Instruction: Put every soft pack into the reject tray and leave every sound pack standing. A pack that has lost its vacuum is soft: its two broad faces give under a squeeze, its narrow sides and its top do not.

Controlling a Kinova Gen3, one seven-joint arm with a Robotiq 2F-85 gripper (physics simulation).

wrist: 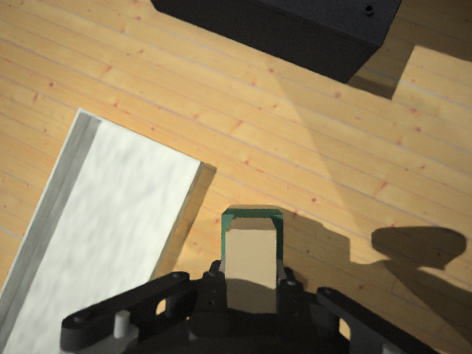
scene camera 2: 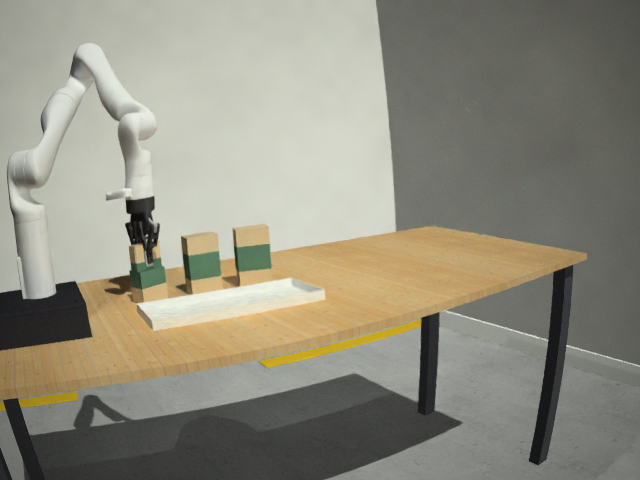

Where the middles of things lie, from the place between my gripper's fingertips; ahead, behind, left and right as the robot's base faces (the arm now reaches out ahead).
I see the white reject tray (scene camera 2: 210,306) 16 cm ahead of my hand, 14 cm to the right of it and 8 cm below it.
